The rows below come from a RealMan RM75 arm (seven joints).
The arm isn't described. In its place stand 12 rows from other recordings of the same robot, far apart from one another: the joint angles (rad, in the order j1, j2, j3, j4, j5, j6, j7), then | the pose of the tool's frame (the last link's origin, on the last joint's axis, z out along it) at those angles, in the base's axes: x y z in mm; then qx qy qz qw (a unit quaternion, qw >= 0).
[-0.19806, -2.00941, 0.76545, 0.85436, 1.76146, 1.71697, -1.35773] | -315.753 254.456 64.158 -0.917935 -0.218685 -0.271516 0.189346
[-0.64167, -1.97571, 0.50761, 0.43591, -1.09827, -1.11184, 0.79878] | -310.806 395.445 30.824 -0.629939 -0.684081 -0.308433 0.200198
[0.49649, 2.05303, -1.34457, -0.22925, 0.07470, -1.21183, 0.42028] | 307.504 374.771 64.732 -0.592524 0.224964 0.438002 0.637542
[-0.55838, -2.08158, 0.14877, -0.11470, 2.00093, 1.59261, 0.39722] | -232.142 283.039 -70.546 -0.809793 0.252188 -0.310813 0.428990
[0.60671, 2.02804, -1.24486, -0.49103, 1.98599, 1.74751, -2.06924] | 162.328 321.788 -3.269 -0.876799 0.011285 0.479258 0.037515
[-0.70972, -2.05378, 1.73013, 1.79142, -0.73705, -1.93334, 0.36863] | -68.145 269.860 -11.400 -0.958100 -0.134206 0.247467 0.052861
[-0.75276, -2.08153, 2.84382, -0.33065, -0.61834, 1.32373, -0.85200] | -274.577 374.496 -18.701 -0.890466 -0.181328 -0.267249 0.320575
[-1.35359, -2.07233, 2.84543, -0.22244, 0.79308, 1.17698, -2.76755] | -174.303 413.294 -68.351 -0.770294 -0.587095 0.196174 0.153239
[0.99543, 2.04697, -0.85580, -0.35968, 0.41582, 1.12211, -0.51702] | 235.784 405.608 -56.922 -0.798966 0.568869 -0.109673 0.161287
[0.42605, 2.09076, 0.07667, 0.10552, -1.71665, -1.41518, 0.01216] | 308.297 297.821 -30.004 -0.748187 0.105353 0.306002 0.579206
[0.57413, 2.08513, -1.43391, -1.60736, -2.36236, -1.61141, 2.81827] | 107.532 331.101 5.383 -0.923491 0.354869 -0.049102 0.137191
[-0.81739, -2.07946, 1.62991, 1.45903, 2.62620, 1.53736, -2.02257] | -71.914 361.657 -28.588 -0.947949 0.160725 0.244698 0.125235
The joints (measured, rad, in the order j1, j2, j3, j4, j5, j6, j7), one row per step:
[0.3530, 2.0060, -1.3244, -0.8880, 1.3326, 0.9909, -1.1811]
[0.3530, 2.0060, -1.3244, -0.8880, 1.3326, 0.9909, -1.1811]
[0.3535, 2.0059, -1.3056, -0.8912, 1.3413, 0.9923, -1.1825]
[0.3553, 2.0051, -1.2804, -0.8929, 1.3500, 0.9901, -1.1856]
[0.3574, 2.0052, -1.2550, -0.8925, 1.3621, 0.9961, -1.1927]
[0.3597, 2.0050, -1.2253, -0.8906, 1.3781, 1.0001, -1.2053]
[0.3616, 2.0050, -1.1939, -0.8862, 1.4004, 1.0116, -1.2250]
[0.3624, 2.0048, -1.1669, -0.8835, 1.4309, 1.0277, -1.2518]
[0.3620, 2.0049, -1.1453, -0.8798, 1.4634, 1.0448, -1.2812]
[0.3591, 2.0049, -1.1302, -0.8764, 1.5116, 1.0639, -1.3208]
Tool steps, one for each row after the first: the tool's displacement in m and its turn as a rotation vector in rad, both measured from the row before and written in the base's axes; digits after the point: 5 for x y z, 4 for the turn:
[0.00000, 0.00000, 0.00000, 0.0000, 0.0000, 0.0000]
[-0.00059, 0.00249, 0.00456, 0.0194, 0.0134, -0.0038]
[0.00020, 0.00360, 0.00629, 0.0277, 0.0126, -0.0059]
[-0.00047, 0.00250, 0.00533, 0.0209, 0.0176, -0.0019]
[-0.00003, 0.00300, 0.00653, 0.0277, 0.0185, -0.0008]
[-0.00039, 0.00207, 0.00630, 0.0249, 0.0238, 0.0045]
[-0.00182, 0.00148, 0.00594, 0.0233, 0.0263, 0.0146]
[-0.00194, 0.00060, 0.00476, 0.0199, 0.0251, 0.0180]
[-0.00332, 0.00003, 0.00454, 0.0233, 0.0306, 0.0280]

